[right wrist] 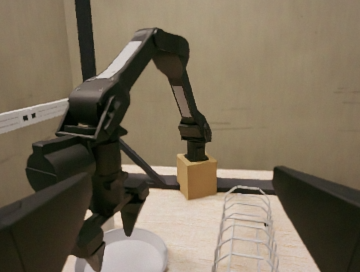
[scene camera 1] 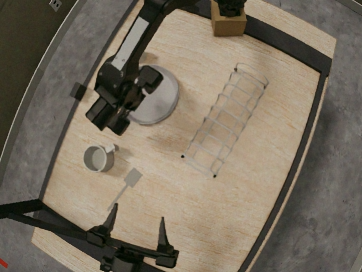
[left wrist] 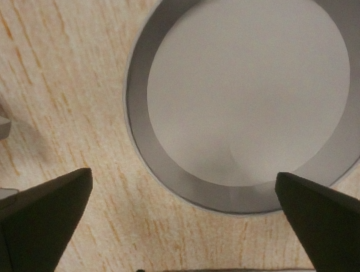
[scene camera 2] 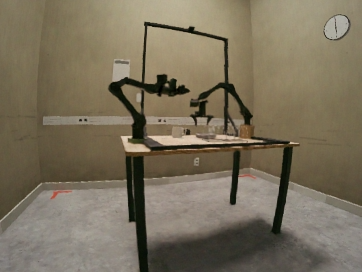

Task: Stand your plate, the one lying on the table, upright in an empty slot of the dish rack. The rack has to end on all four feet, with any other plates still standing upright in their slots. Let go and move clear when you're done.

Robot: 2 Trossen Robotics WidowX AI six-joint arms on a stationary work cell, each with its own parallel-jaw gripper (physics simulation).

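Places are measured from the left arm's base along level axes (x left, y ahead, z down), in metres.
Pixels of known places: left gripper, between the fingertips: [right wrist: 114, 252] [scene camera 1: 138, 106] [left wrist: 185, 178] [scene camera 2: 201, 126]; right gripper, between the fingertips: [right wrist: 183, 178] [scene camera 1: 139, 210] [scene camera 2: 186, 91]; left arm's base, origin of its link: [right wrist: 196, 157] [scene camera 1: 228, 8] [scene camera 2: 247, 124]; right arm's base, origin of its link: [scene camera 2: 137, 138].
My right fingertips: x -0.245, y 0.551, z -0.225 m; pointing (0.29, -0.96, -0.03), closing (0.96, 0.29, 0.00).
Ahead of a thing's pixels: the offset from my right fingertips to its top centre.
The grey plate {dy -0.304, dx -0.025, dz +0.314 m} [scene camera 1: 162, 100] [left wrist: 245, 90] [right wrist: 135, 252] lies flat on the table, partly under the left arm. The wire dish rack [scene camera 1: 214, 176] [right wrist: 240, 188] stands to the plate's right in scene camera 1; no plates show in its slots. My left gripper [scene camera 2: 202, 122] [left wrist: 185, 178] [right wrist: 114, 252] is open, fingers down, low over the plate's edge; one fingertip overlaps the rim in the left wrist view, and the exact height is hard to tell. My right gripper [scene camera 1: 139, 211] [right wrist: 183, 178] is open and empty, raised at the near end, away from plate and rack.
A grey mug {dy -0.121, dx -0.168, dz +0.258 m} [scene camera 1: 98, 159] stands left of the rack, with a flat grey spatula {dy -0.011, dx -0.123, dz +0.341 m} [scene camera 1: 133, 177] beside it. A small cup is mostly hidden behind the left arm. A tan block {dy -0.551, dx +0.245, dz +0.225 m} [scene camera 1: 228, 25] [right wrist: 197, 175] supports the left arm. A black block {dy -0.337, dx -0.262, dz +0.286 m} [scene camera 1: 78, 91] is at the table's left edge.
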